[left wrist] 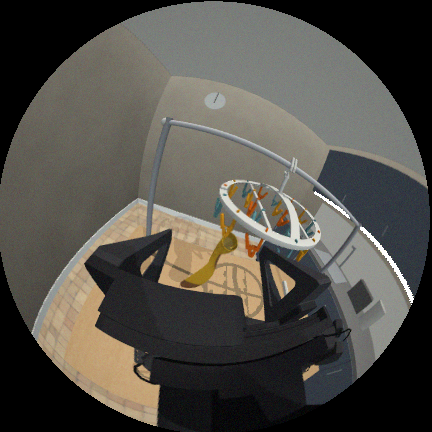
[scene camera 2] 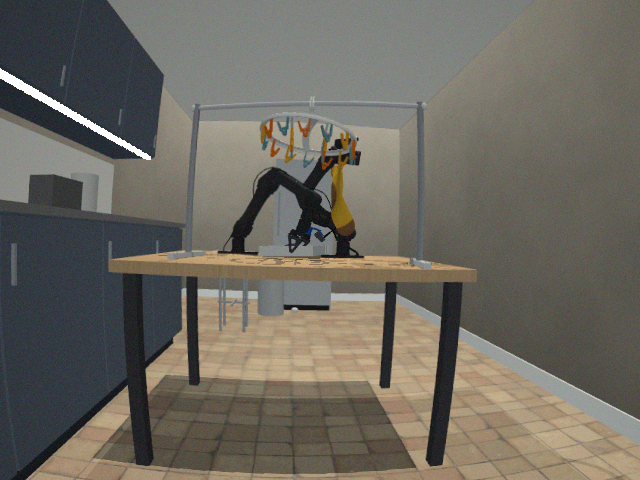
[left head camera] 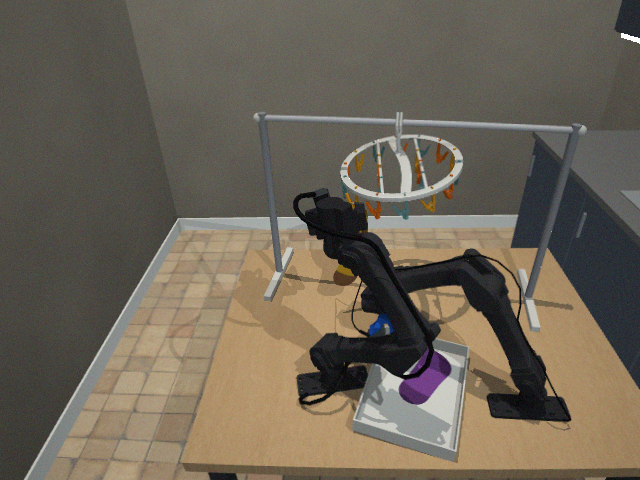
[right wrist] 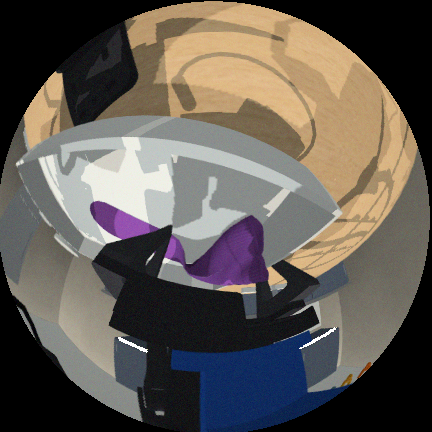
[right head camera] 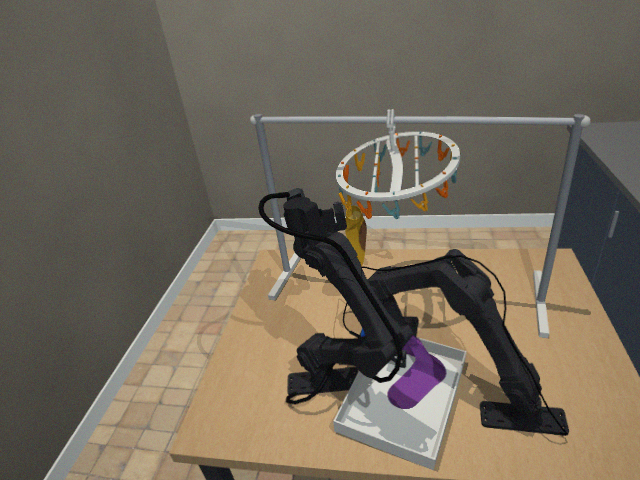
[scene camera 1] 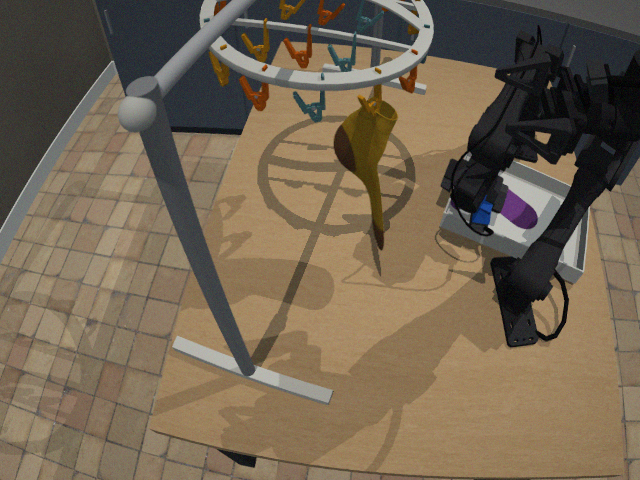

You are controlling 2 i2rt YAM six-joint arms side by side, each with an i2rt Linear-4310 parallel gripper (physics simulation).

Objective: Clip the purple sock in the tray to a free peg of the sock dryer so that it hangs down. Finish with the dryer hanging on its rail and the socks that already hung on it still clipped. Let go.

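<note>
The purple sock (left head camera: 429,379) (right head camera: 418,382) (scene camera 1: 519,209) (right wrist: 220,265) lies in the white tray (left head camera: 403,440) (right head camera: 385,449) (right wrist: 150,131). My right gripper (right wrist: 216,240) is open low over the tray; part of the sock shows between its fingers and covers the tip of the finger at the right of the right wrist view. My left gripper (left wrist: 218,243) is open and empty, raised facing the dryer. The dryer ring (left head camera: 403,197) (right head camera: 379,196) (scene camera 1: 310,79) hangs from the rail (left head camera: 330,119) (right head camera: 330,120). A yellow sock (right head camera: 354,237) (scene camera 1: 369,139) (left wrist: 212,265) hangs from a peg; several pegs hold no sock.
The rail's posts (left head camera: 268,191) (right head camera: 563,191) (scene camera 1: 191,242) stand on the wooden table (left head camera: 258,423) at either side of the dryer. My left arm reaches across above the tray in both head camera views. Blue cabinets (right head camera: 599,211) stand at the right of the right head camera view.
</note>
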